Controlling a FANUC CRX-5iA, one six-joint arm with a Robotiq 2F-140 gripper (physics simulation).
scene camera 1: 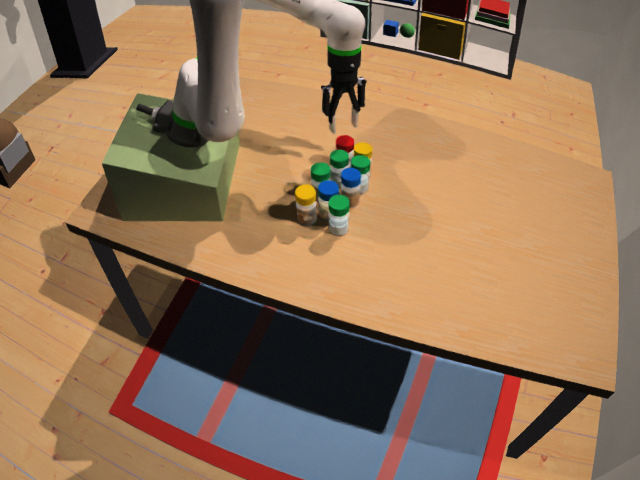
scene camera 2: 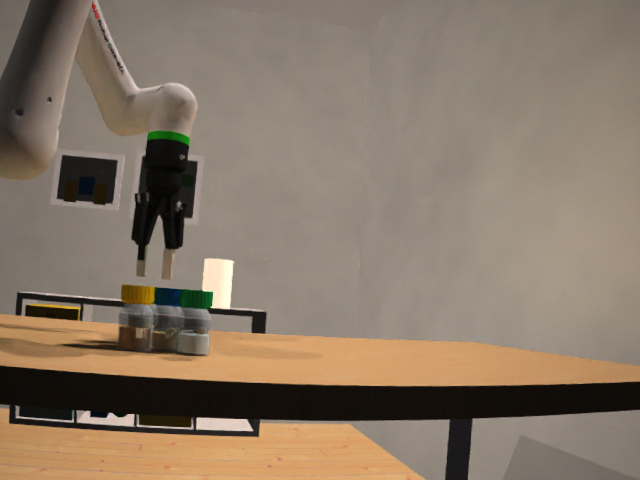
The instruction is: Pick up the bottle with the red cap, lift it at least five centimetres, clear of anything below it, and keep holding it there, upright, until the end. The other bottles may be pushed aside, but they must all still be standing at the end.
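Frame: origin at the arm's base, x ahead, y left, z up, level; millimetres.
Seen in the pictures: gripper, fingertip midpoint: (scene camera 1: 343,128) (scene camera 2: 154,278); arm's base, origin of the base link: (scene camera 1: 189,130).
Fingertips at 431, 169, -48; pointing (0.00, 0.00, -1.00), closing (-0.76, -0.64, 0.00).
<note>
Offsets run from my fingertips to a thing's top centre, as dx, dy, dz. Level surfaces: height alone.
The bottle with the red cap {+13, -34, -20} (scene camera 1: 344,144) stands at the back of a tight group of bottles in scene camera 1; its lower part is hidden by the bottles in front. It does not show in scene camera 2, where front bottles cover that place. My gripper (scene camera 1: 343,127) (scene camera 2: 154,277) points down, partly open and empty, with its fingertips above and apart from the caps. In scene camera 1 the fingertips appear just above the red cap. A yellow-capped bottle {+72, -53, -20} (scene camera 1: 362,151) stands close to its right and a green-capped bottle {+14, -105, -20} (scene camera 1: 339,160) close in front.
More bottles stand upright towards the front: green-capped {+78, -113, -20} (scene camera 1: 360,165) {-22, -174, -20} (scene camera 1: 320,173), blue-capped {+64, -174, -20} (scene camera 1: 351,178) {+18, -240, -20} (scene camera 1: 328,191), a yellow-capped bottle {-37, -271, -20} (scene camera 1: 305,197) (scene camera 2: 136,320) and a green-capped bottle {+59, -286, -20} (scene camera 1: 338,210) (scene camera 2: 195,325) nearest the front edge. The green robot base block (scene camera 1: 168,191) is left on the table {dz -125} (scene camera 1: 491,248).
</note>
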